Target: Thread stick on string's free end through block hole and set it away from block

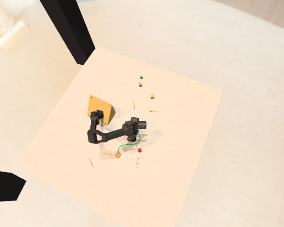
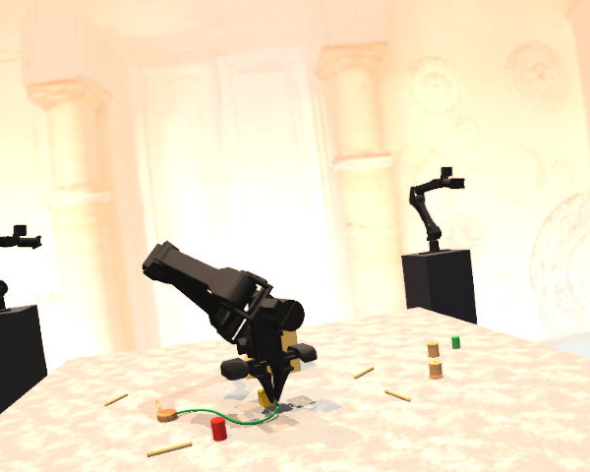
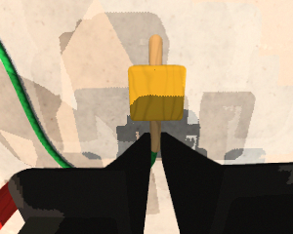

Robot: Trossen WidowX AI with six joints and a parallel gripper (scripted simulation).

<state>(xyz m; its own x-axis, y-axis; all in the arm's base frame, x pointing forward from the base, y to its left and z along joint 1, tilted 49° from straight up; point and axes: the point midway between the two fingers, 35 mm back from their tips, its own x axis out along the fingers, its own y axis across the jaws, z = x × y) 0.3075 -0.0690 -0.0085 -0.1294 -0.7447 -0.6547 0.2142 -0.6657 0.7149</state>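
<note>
My gripper tip is 10 mm past the thin wooden stick. From my gripper tip the other things lie so: red cylinder (90 mm ahead, 120 mm to the right); round wooden button (60 mm behind, 210 mm to the right, 10 mm below); yellow block (30 mm behind, 10 mm to the right).
</note>
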